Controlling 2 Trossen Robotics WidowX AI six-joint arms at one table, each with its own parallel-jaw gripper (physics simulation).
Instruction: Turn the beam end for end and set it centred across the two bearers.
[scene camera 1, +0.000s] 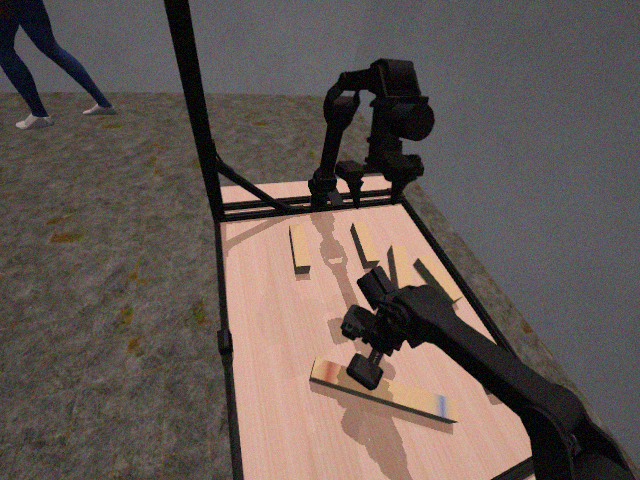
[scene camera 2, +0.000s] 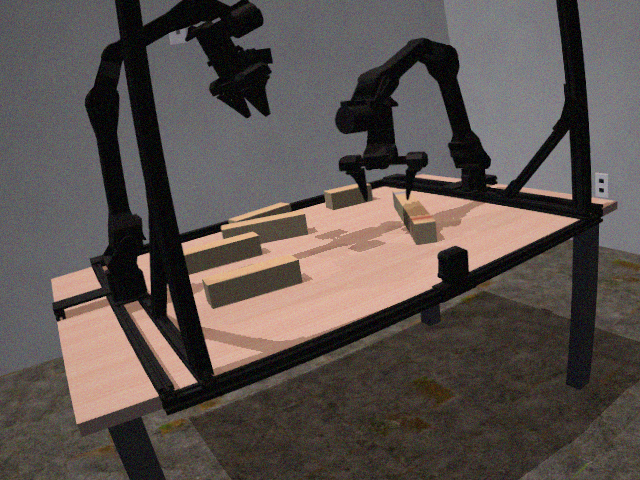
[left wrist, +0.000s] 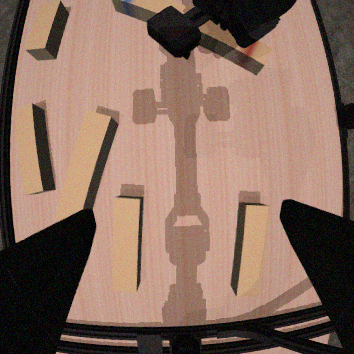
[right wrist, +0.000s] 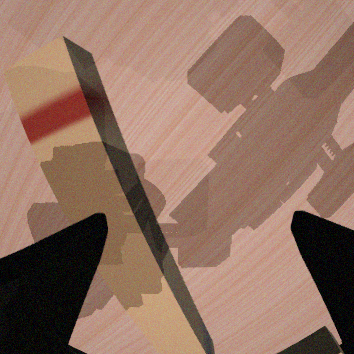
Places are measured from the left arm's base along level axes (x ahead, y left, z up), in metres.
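Pixels of known places: left gripper, between the fingertips: (scene camera 1: 375, 206) (scene camera 2: 258, 116) (left wrist: 188, 214); right gripper, between the fingertips: (scene camera 1: 367, 350) (scene camera 2: 386, 200) (left wrist: 204, 41) (right wrist: 201, 222); left arm's base, origin of its link: (scene camera 1: 318, 201) (scene camera 2: 129, 297) (left wrist: 185, 345); right arm's base, origin of its link: (scene camera 2: 475, 189).
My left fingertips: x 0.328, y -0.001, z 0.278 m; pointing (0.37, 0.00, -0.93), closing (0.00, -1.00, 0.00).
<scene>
Ahead of a thing's pixels: the offset from my left fingertips to its top centre.
The long beam @(dx +0.326, dy -0.036, dz -0.253 m) (scene camera 1: 408, 396) (scene camera 2: 419, 223) (left wrist: 225, 42) (right wrist: 70, 172) lies slantwise on the table, apart from the blocks. In scene camera 1 its red band is at the left end, its blue band at the right. Two roughly parallel blocks, seemingly the bearers, are one block @(dx -0.120, dy -0.125, dz -0.253 m) (scene camera 1: 299, 248) (scene camera 2: 253, 279) (left wrist: 254, 247) and another block @(dx -0.096, dy +0.097, dz -0.253 m) (scene camera 1: 364, 245) (scene camera 2: 224, 253) (left wrist: 128, 242). My right gripper (scene camera 1: 368, 330) (scene camera 2: 387, 198) (right wrist: 201, 222) is open above the table, one finger over the beam. My left gripper (scene camera 1: 376, 200) (scene camera 2: 258, 115) (left wrist: 188, 214) is open, high above the bearers' end.
One loose block @(dx +0.041, dy +0.165, dz -0.247 m) (scene camera 1: 400, 263) (scene camera 2: 266, 227) (left wrist: 87, 165) and another @(dx +0.086, dy +0.280, dz -0.253 m) (scene camera 1: 436, 276) (left wrist: 30, 150) lie beside the bearers. A short block @(dx +0.354, dy +0.269, dz -0.250 m) (scene camera 2: 347, 198) (left wrist: 45, 27) lies near the far rail. A black frame post (scene camera 1: 193, 103) (scene camera 2: 155, 175) rises at the table's edge.
</scene>
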